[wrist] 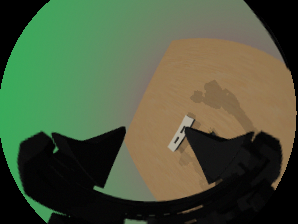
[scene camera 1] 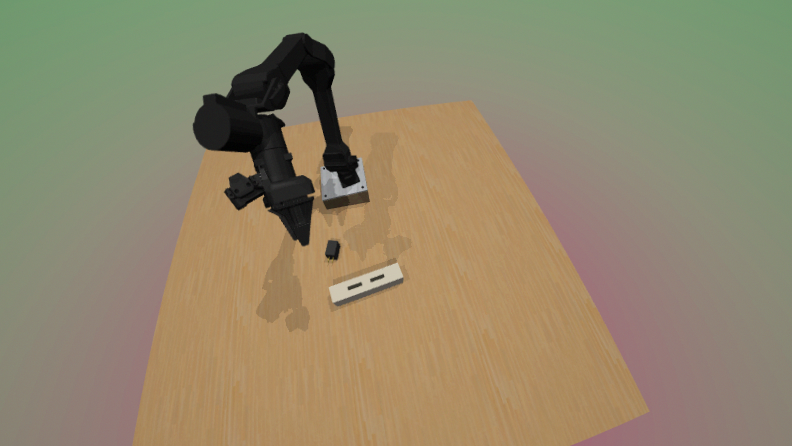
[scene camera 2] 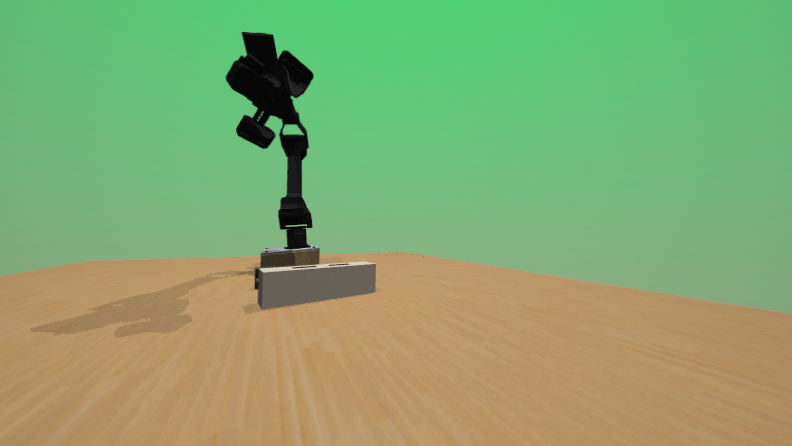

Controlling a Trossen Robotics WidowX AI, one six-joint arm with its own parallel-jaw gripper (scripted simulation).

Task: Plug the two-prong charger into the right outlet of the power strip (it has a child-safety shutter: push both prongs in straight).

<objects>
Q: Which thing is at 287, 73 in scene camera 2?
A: My gripper.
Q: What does my gripper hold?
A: Nothing.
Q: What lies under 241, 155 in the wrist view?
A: My gripper.
</objects>
